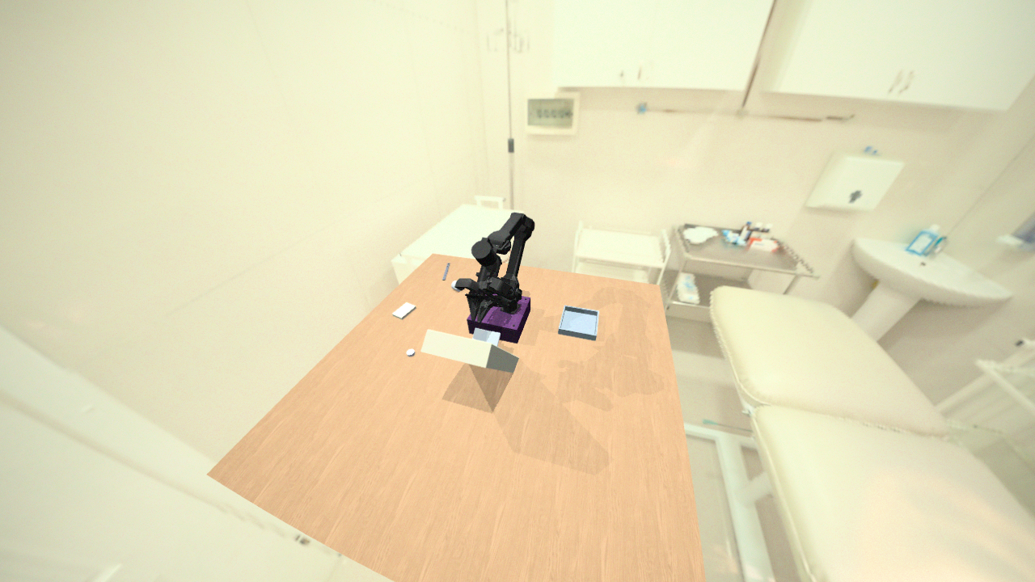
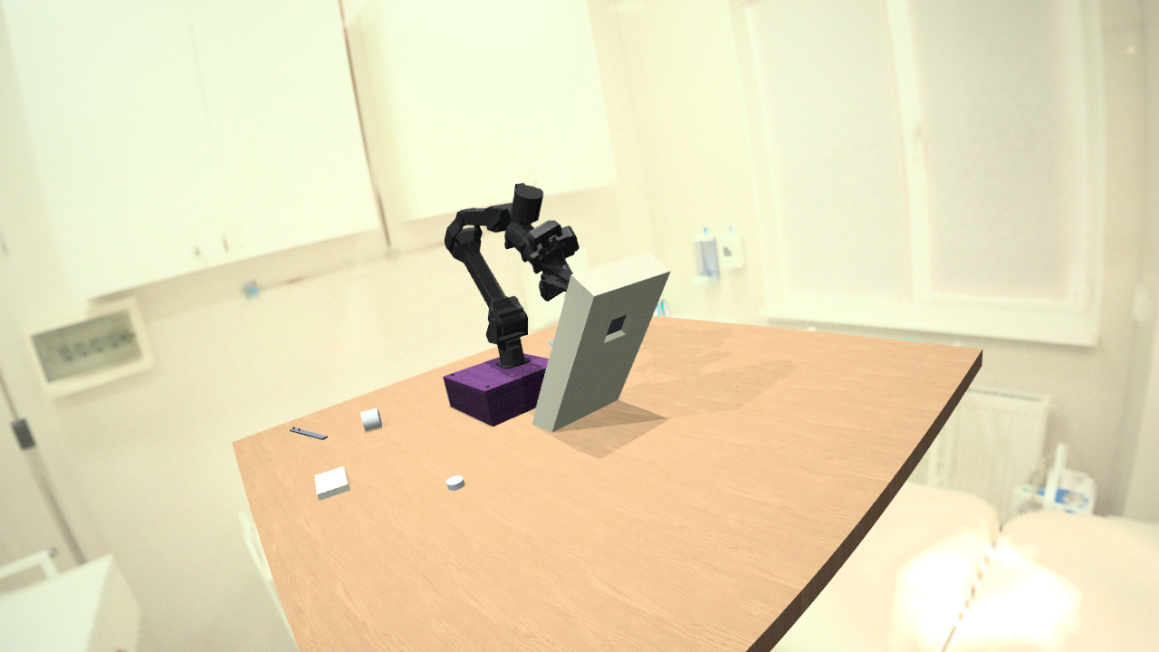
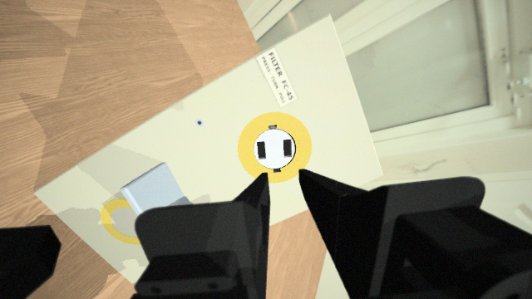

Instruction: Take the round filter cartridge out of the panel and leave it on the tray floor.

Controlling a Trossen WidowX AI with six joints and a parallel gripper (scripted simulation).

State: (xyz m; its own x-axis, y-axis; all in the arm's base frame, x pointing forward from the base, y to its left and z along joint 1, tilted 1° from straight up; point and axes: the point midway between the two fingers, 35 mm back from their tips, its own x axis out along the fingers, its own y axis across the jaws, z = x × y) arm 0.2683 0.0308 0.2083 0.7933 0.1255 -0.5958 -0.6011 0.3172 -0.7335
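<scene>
Right now the white round filter cartridge is 6 cm ahead of my gripper tip, 1 cm to the left of it and 4 cm below it. Round my gripper tip: grey flap (4 cm behind, 13 cm below); grey service panel (2 cm ahead, 12 cm below); blue tray (39 cm behind, 23 cm to the left, 26 cm below).
</scene>
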